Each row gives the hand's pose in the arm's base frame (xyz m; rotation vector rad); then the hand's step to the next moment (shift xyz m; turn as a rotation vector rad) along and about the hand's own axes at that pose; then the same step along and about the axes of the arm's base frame.
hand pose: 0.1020 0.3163 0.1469 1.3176 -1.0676 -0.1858
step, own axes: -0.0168 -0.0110 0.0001 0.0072 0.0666 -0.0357
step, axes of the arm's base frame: -0.0043 0.0076 -0.0181 0.0001 0.0405 0.0642
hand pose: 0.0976 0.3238 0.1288 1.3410 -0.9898 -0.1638
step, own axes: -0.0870 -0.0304 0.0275 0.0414 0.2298 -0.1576
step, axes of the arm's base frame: -0.0582 0.0252 -0.0723 0.0336 0.1546 0.2331
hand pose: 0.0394 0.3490 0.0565 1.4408 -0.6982 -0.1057
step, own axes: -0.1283 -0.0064 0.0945 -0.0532 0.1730 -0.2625
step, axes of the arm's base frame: -0.1473 -0.0228 -0.0566 0.0292 0.2808 0.1482
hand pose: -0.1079 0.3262 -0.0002 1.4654 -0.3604 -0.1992
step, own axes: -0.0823 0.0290 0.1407 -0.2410 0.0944 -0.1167
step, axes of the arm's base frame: -0.1292 -0.0996 0.0283 -0.1908 0.2022 0.0579
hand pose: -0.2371 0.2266 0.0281 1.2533 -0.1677 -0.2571
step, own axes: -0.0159 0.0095 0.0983 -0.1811 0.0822 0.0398
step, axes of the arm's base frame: -0.0403 -0.0827 0.0393 -0.1760 0.0386 0.0931
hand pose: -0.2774 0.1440 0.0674 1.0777 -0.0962 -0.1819
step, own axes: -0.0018 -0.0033 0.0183 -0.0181 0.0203 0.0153
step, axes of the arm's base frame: -0.0051 -0.0170 0.0057 -0.0183 -0.0004 0.0253
